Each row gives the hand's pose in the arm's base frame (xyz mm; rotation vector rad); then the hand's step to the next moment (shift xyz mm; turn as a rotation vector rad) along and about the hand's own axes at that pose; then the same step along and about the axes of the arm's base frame.
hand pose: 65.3 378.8 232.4 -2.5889 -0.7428 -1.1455
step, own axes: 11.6 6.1 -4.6 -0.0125 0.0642 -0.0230
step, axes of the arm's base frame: 6.9 -2.8 11.7 0.0122 -0.0679 0.0068
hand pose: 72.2 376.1 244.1 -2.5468 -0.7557 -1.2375
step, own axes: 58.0 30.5 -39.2 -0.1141 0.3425 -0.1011
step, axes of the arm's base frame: 19.8 -20.8 70.8 0.0553 -0.3705 -0.0143
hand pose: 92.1 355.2 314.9 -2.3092 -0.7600 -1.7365
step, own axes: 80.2 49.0 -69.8 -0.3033 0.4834 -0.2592
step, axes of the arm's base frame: -20.1 -46.7 105.4 -0.0499 -0.6139 -0.1159
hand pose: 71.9 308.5 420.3 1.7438 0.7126 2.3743
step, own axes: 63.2 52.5 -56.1 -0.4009 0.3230 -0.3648
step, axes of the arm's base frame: -63.4 -40.9 64.9 -0.1443 -0.5390 -0.2945
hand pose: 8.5 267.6 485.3 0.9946 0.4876 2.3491
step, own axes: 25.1 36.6 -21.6 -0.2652 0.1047 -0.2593
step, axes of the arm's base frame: -42.9 -16.3 18.2 -0.0722 -0.2726 -0.2627
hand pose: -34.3 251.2 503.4 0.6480 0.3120 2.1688
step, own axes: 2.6 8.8 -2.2 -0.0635 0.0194 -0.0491
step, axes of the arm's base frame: -8.3 -3.5 2.8 -0.0065 -0.0617 -0.0545
